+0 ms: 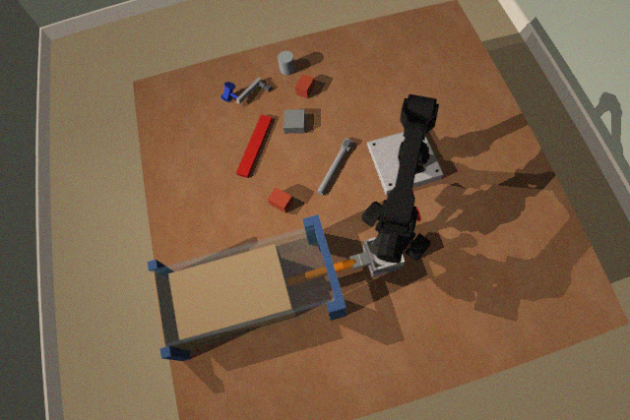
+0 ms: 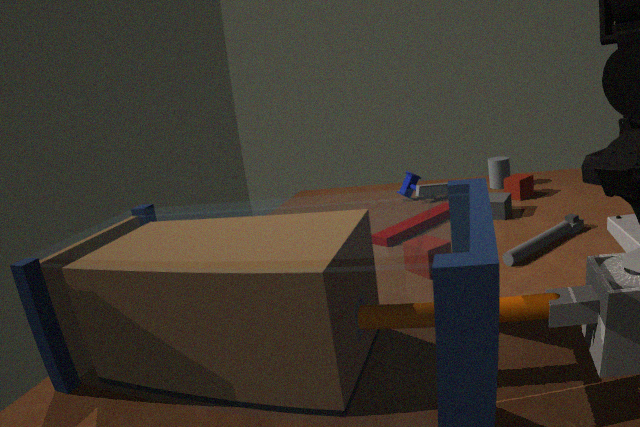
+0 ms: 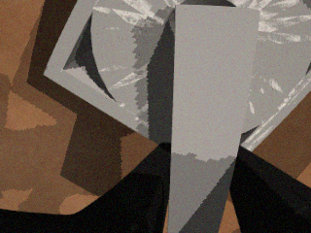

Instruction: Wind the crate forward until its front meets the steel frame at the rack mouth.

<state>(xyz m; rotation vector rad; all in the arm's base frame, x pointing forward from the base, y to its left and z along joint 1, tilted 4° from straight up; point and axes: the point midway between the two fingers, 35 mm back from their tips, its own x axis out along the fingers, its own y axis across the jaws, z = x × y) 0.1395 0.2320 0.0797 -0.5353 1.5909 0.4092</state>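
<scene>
The winch handle is 2 cm above my gripper tip, 1 cm to the right of it and 1 cm behind it. The rest, counted from my gripper tip: red knob 5 cm above, 4 cm behind, 3 cm to the right; grey winch 6 cm below, 2 cm to the left, 2 cm ahead; blue frame 20 cm ahead, 3 cm to the left, 2 cm above.
</scene>
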